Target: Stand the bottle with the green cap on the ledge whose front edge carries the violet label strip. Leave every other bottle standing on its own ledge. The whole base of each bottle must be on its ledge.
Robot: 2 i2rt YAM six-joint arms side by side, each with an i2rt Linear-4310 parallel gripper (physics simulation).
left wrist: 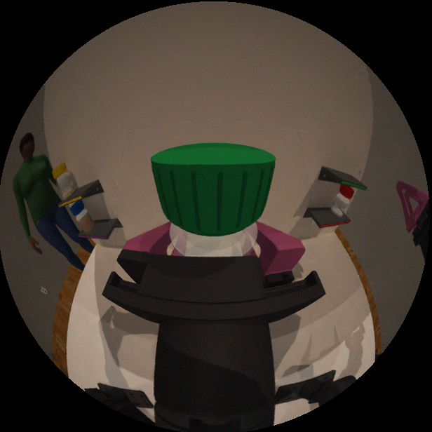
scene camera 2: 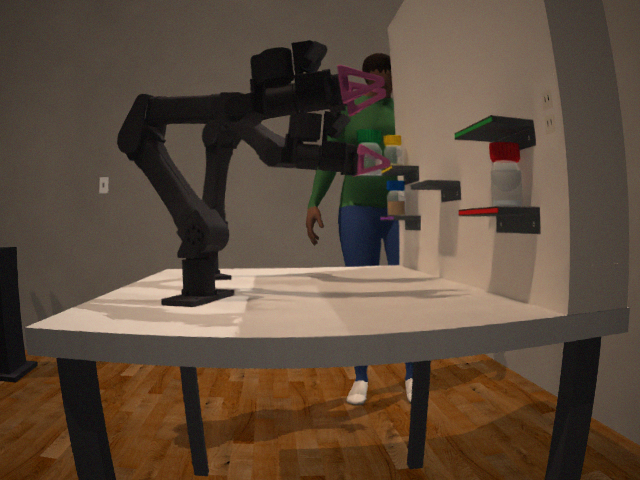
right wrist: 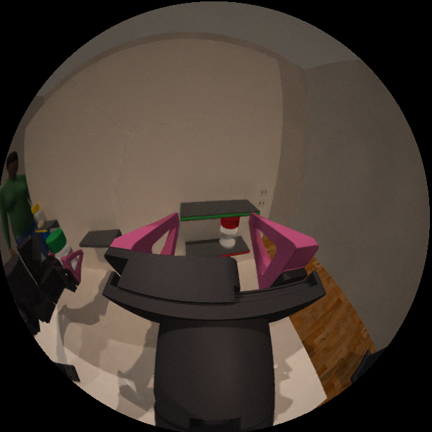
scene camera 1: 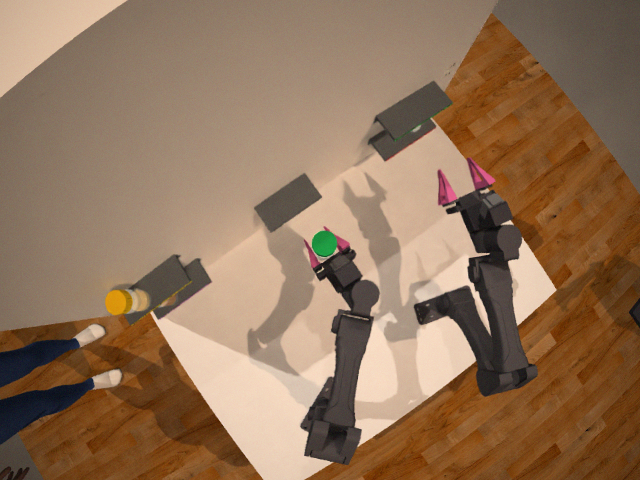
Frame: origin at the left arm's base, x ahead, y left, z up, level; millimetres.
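Where they show: left gripper, fingertip midpoint: (scene camera 2: 388, 164) (scene camera 1: 314, 233); right gripper, fingertip midpoint: (scene camera 2: 385, 87) (scene camera 1: 453, 163); left arm's base at its link origin: (scene camera 1: 323, 406); right arm's base at its link origin: (scene camera 2: 199, 299) (scene camera 1: 444, 305).
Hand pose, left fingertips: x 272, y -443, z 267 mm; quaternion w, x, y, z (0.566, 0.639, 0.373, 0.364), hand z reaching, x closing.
Note:
Each offset is from my left fingertips to the top centre of the thing.
The green-capped bottle {dy +18, dx -37, dz +77 mm} (scene camera 1: 324, 243) (scene camera 2: 368, 136) (left wrist: 214, 190) (right wrist: 56, 241) is upright in the air, off every ledge. My left gripper (scene camera 1: 315, 235) (scene camera 2: 381, 161) (left wrist: 213, 217) is shut on it below the cap. The violet-strip ledge (scene camera 1: 200, 273) (scene camera 2: 408, 221) (left wrist: 106, 227) is the lower of the pair at the left in scene camera 1. A blue-capped bottle {dy +348, dx +287, dz -5 mm} (scene camera 2: 395, 198) (left wrist: 81, 215) stands on it, toward its left end in the left wrist view; the upper ledge partly hides this ledge in scene camera 1. My right gripper (scene camera 1: 454, 164) (scene camera 2: 383, 86) (right wrist: 213, 217) is open and empty.
The yellow-strip ledge {dy +319, dx +277, dz +30 mm} (scene camera 1: 160, 281) (left wrist: 90, 191) holds a yellow-capped bottle {dy +353, dx +287, dz +135 mm} (scene camera 1: 118, 302) (scene camera 2: 392, 147) (left wrist: 61, 176). A bare middle ledge {dy -42, dx +103, dz -40 mm} (scene camera 1: 287, 202) (right wrist: 101, 238) sticks out. The green-strip ledge {dy -402, dx -70, dz +30 mm} (scene camera 1: 413, 110) (scene camera 2: 501, 130) overhangs a red-capped bottle {dy -437, dx -79, dz -5 mm} (scene camera 2: 505, 175) (right wrist: 229, 232) on the red-strip ledge (scene camera 1: 381, 147) (scene camera 2: 516, 221).

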